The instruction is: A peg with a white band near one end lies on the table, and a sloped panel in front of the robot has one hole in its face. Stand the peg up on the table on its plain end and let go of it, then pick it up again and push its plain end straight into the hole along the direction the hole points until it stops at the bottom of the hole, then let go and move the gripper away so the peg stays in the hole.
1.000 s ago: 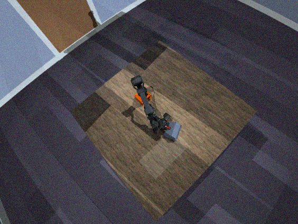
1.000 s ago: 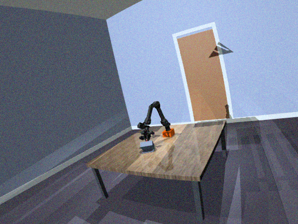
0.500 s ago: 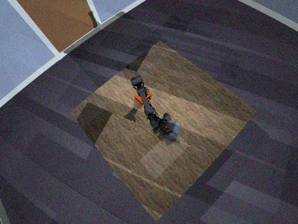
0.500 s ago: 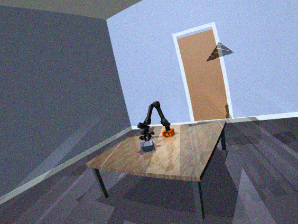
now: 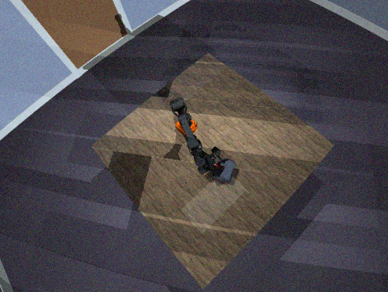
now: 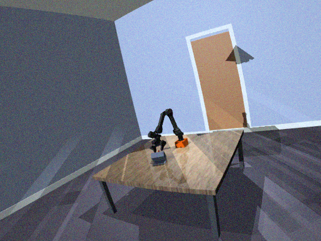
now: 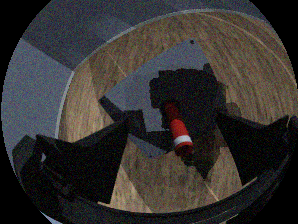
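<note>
The red peg lies 10 mm behind my gripper tip. The rest, counted from my gripper tip: sloped panel (40 mm ahead, 20 mm to the left, 30 mm below).
</note>
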